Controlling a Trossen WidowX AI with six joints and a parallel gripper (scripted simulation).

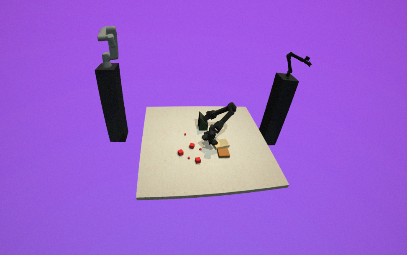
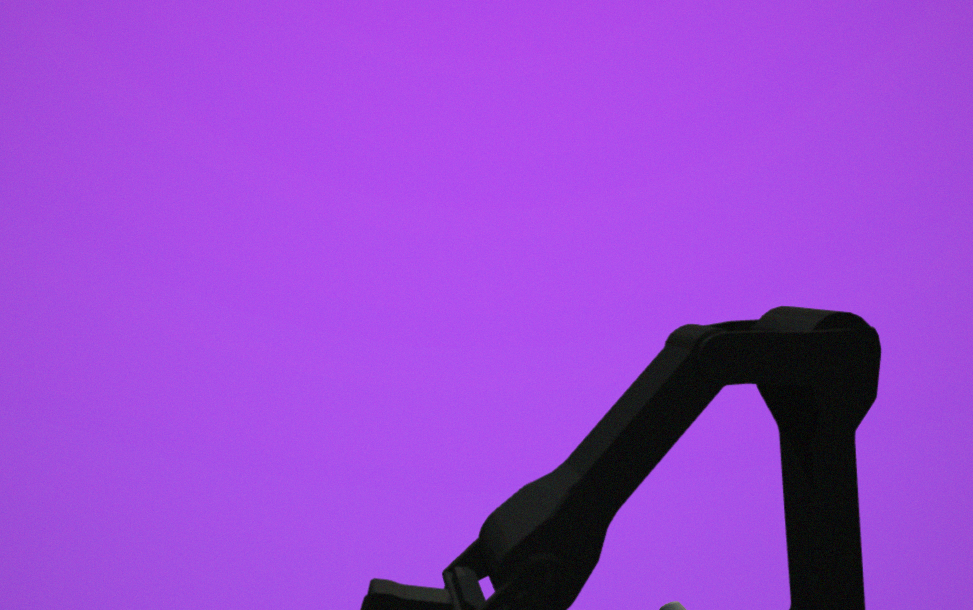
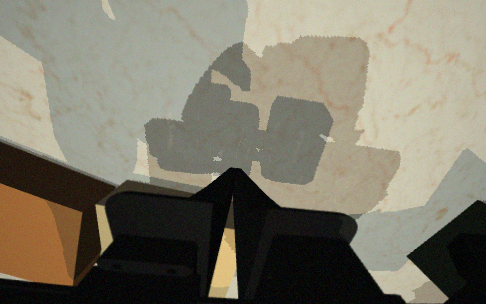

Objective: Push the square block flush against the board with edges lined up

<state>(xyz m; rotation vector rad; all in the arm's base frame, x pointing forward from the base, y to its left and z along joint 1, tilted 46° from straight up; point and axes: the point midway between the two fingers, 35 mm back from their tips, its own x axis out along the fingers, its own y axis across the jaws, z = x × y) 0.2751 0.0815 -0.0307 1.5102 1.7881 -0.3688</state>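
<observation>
Right now the pale tan board is 110 mm to the left of my gripper tip, 10 mm ahead of it and 10 mm above it. Round my gripper tip: orange piece (130 mm ahead, 120 mm to the left, 10 mm above).
</observation>
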